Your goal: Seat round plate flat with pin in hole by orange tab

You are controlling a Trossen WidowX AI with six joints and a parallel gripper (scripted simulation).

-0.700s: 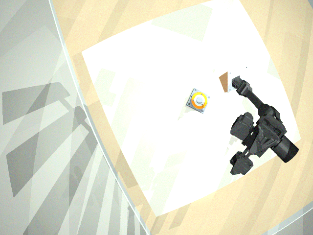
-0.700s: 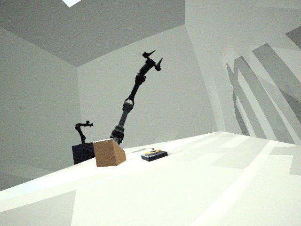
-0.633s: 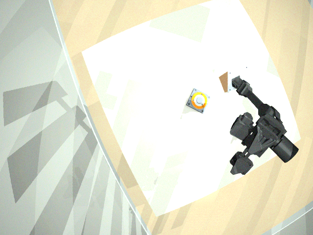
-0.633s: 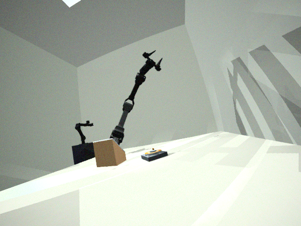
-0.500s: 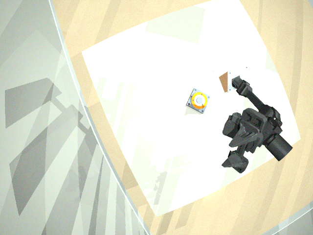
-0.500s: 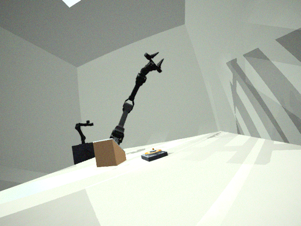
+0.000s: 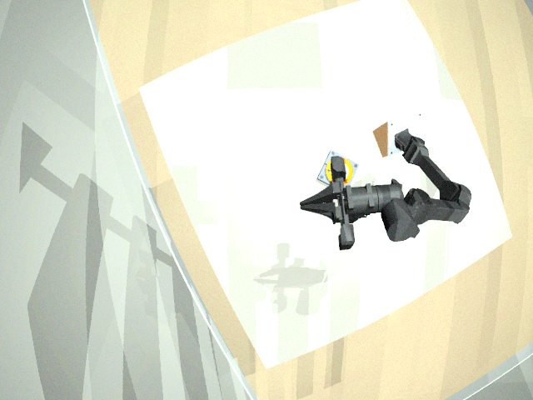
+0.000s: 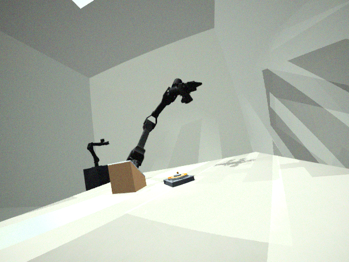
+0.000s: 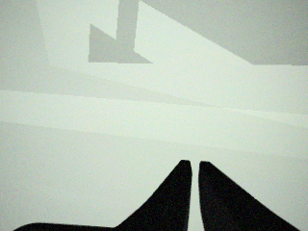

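The grey square base is 24 cm behind my gripper tip, 2 cm to the right of it and 47 cm below it.
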